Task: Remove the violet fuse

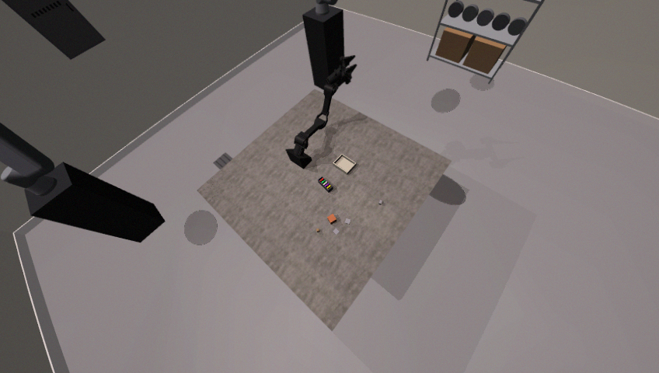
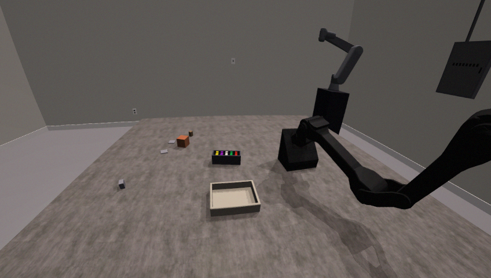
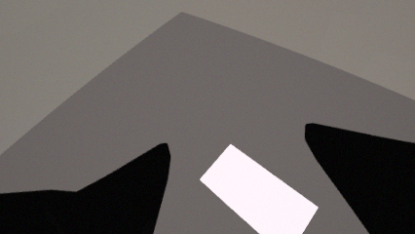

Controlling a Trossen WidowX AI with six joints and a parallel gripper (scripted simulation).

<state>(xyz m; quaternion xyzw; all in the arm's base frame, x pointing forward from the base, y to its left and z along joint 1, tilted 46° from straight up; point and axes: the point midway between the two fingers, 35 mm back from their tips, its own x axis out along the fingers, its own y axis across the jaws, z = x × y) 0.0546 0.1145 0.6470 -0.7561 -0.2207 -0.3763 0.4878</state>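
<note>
My gripper tip is 59 cm to the left of the violet fuse, 46 cm above it and 25 cm short of it. Round my gripper tip: beige tray 49 cm below, 38 cm to the right, 22 cm ahead; green fuse 59 cm to the right, 46 cm below, 21 cm ahead; red fuse 59 cm to the right, 46 cm below, 19 cm ahead.
</note>
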